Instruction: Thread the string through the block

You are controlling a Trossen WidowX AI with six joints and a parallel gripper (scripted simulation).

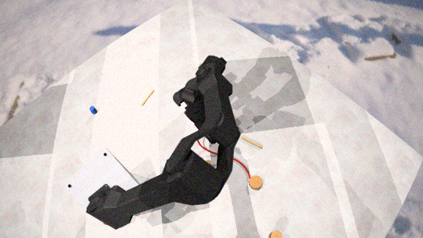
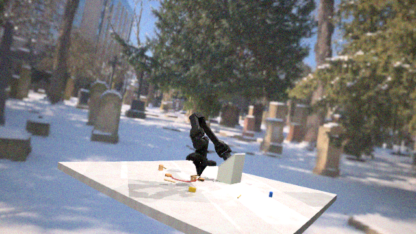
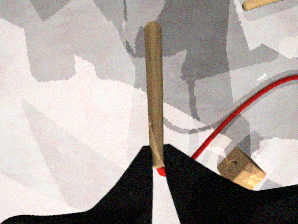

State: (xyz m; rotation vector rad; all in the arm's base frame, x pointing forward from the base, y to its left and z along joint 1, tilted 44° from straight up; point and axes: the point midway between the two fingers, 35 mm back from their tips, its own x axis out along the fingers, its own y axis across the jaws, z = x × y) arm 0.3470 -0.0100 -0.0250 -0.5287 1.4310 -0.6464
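The wooden block lies 70 mm behind my gripper tip, 90 mm to the right of it and 40 mm below it. From my gripper tip the other things lie so: yellow piece 140 mm ahead, 70 mm to the left, 50 mm below; round wooden button 230 mm to the right, 50 mm below; blue cylinder 230 mm behind, 360 mm to the left, 40 mm below.
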